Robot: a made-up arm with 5 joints.
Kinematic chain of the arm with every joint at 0, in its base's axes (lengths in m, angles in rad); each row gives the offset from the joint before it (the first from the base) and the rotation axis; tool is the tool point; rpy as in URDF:
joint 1: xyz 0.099 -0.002 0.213 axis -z
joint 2: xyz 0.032 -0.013 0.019 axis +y
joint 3: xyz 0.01 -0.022 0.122 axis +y
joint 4: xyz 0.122 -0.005 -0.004 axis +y
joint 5: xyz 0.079 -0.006 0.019 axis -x
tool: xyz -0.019 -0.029 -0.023 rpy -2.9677 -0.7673 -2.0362
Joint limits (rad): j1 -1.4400..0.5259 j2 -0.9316..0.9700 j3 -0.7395..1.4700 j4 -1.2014..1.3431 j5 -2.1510..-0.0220
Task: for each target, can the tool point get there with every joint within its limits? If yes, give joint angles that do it. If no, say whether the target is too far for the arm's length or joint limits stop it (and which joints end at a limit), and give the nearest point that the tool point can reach.
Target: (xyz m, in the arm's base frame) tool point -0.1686 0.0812 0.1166
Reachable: no: joint limits stop it (at a limit: joint 1, joint 2, joint 3) | nearest point 0.0585 -0.0378 0.1981 | short by 0.269 m
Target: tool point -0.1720 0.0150 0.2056
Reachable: no: joint limits stop it (at a limit: joint 1, joint 2, joint 3, joint 5) | nearest point 0.0464 -0.0576 0.2146 | short by 0.230 m
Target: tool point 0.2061 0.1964 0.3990
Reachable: yes | joints -1.2003 0.1542 -0.2059 -1.0057 -1.4090
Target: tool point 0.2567 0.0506 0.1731
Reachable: yes | joints -0.4090 0.5554 0.8785 -0.7969 -1.9238
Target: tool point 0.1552 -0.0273 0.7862
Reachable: no: too far | nearest point 0.1522 -0.0259 0.5206 | short by 0.266 m
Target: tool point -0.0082 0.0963 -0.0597
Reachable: no: joint limits stop it (at a limit: joint 1, joint 2, joint 5) | nearest point 0.1242 0.1059 0.1124 | short by 0.217 m
